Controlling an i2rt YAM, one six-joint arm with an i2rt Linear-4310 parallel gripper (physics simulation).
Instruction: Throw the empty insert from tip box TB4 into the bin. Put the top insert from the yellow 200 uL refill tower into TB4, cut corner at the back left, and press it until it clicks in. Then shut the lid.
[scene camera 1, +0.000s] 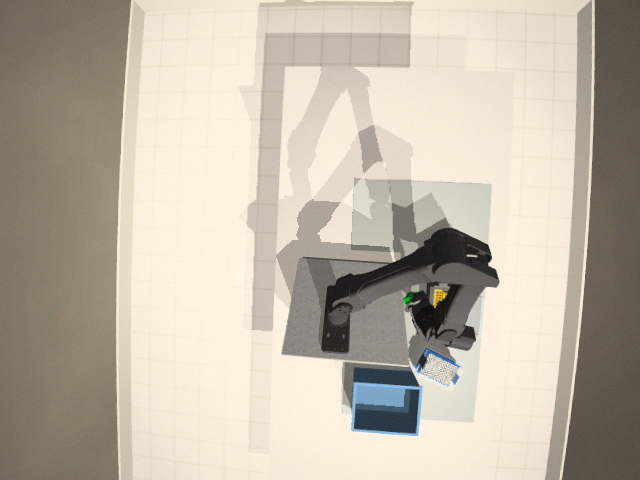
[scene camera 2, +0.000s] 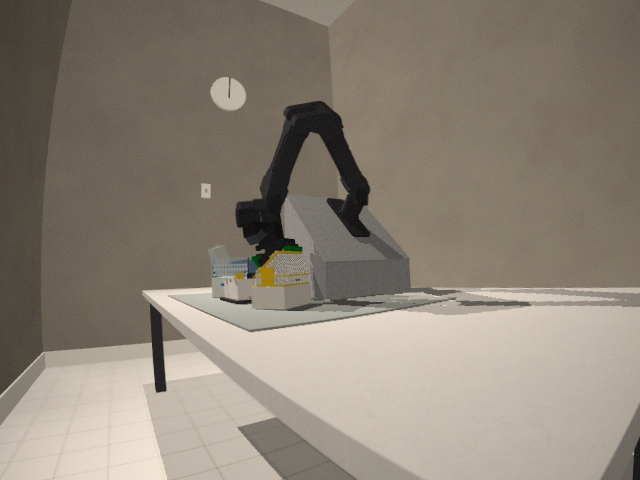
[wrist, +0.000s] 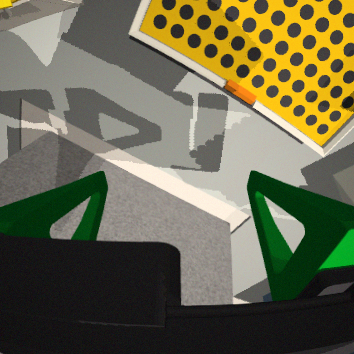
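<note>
A white-rimmed tip box (wrist: 175, 58) (scene camera 2: 236, 289) with an orange latch, apparently TB4, holds a yellow insert (wrist: 295, 47) (scene camera 1: 440, 297) with empty dark holes. No label is readable, and its lid is not clear. The yellow refill tower (scene camera 2: 284, 271) stands beside it in scene view 2; a small yellow part (wrist: 4, 3) shows at the wrist view's upper left. My gripper (wrist: 176, 178) (scene camera 2: 274, 254) is open and empty, with its fingers below the box in the wrist view. The arm hides much of the box and tower from above. The blue bin (scene camera 1: 379, 395) stands beside the pedestal.
A blue tip rack (scene camera 1: 438, 367) (scene camera 2: 230, 268) stands on the grey-green mat (scene camera 1: 465, 206) (scene camera 2: 248, 322), near the bin. The grey pedestal (scene camera 1: 372, 330) (scene camera 2: 367, 276) bears the arm and lies close to the gripper. The table edge runs beside the mat in scene view 2.
</note>
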